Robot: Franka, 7 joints.
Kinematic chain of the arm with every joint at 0, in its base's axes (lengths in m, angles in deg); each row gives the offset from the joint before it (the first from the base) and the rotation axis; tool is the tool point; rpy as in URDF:
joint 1: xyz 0 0 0.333 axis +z
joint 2: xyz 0 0 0 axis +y
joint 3: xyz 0 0 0.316 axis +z
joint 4: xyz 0.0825 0 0 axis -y
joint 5: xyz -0.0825 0 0.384 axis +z
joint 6: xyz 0 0 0 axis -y
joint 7: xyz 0.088 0 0 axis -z
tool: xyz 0 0 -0.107 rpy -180 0 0
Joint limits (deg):
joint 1: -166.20..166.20
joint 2: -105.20..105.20
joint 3: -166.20..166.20
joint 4: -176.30..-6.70
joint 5: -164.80..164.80
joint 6: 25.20..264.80
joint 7: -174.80..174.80
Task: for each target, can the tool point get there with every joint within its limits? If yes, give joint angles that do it. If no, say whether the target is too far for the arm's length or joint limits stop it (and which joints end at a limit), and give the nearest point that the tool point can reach.
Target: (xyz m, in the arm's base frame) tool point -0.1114 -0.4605 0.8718
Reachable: yes | joints -25.48 -33.87 -50.40 -87.85 -4.08 130.18 -41.53
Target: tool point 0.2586 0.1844 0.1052
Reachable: yes | joints 98.18 29.16 -48.47 -155.95 99.80 144.24 -64.75
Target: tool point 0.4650 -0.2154 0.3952
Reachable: yes | joints 58.88 23.18 -88.92 -144.04 -7.91 205.53 72.50
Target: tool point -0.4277 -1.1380 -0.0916
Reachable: no: too far | nearest point -0.2849 -0.7581 0.0501 | short by 0.430 m
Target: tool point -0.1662 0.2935 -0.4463
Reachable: no: joint limits stop it (at a limit: joint 2) | nearest point -0.1624 0.2868 -0.3587 | short by 0.088 m
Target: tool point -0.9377 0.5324 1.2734
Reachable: no: too far | nearest point -0.5622 0.3192 0.8969 | short by 0.573 m
